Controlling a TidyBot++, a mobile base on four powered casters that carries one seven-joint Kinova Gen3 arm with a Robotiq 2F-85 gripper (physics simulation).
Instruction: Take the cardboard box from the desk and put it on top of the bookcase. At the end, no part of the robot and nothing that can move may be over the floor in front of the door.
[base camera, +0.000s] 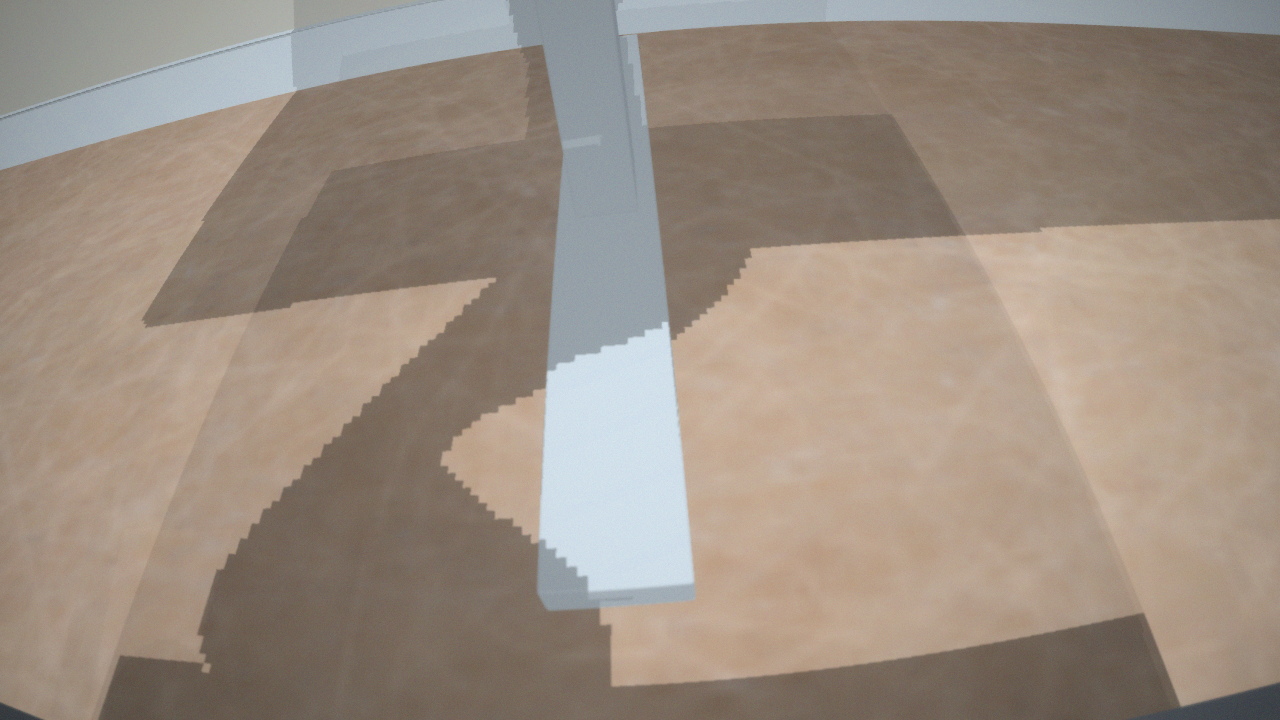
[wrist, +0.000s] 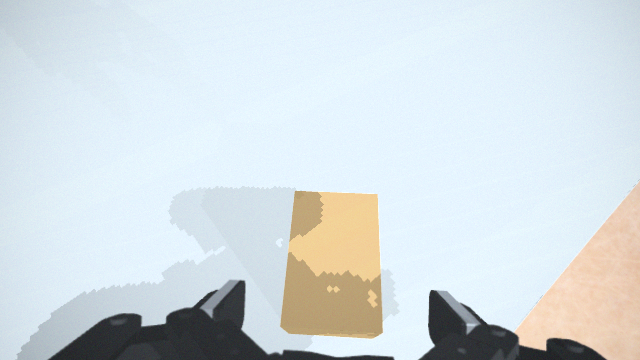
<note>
I see my gripper (wrist: 335, 305), a tan cardboard box (wrist: 332, 287) and a white desk (base camera: 614, 531).
The white desk also shows in the wrist view (wrist: 156, 156). The base camera view misses the tan cardboard box: it is out of frame.
</note>
